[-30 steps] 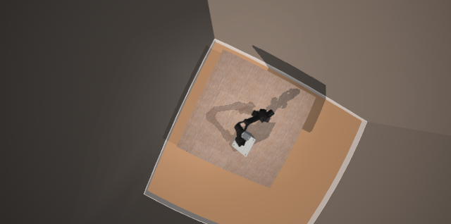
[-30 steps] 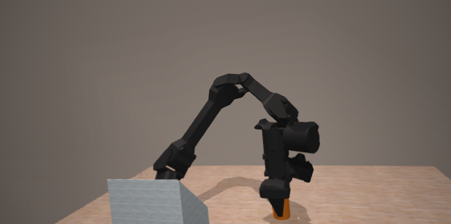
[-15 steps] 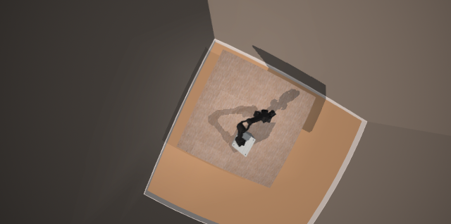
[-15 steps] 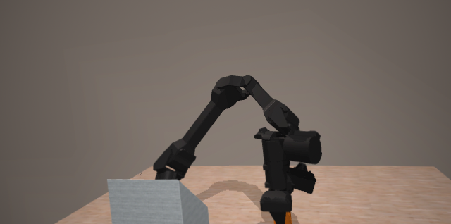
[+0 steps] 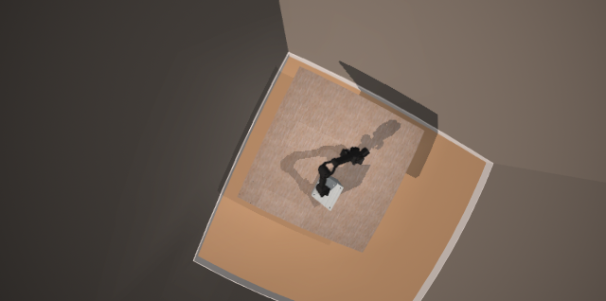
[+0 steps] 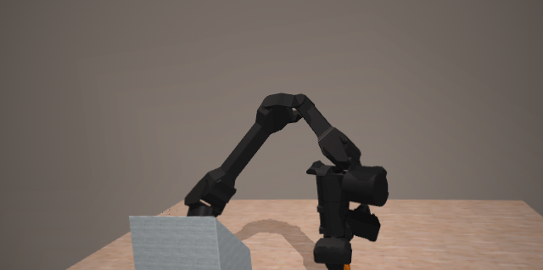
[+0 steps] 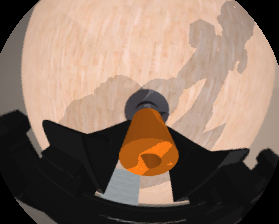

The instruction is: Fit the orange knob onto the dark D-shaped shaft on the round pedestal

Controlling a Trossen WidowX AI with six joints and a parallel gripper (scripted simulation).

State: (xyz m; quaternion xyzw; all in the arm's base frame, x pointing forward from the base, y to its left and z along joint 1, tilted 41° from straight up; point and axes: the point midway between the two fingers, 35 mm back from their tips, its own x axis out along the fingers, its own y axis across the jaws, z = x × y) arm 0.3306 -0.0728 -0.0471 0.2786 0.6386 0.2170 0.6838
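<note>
My gripper tip is 20 mm below the orange knob. Also, from my gripper tip: dark round pedestal: 40 mm below.
</note>
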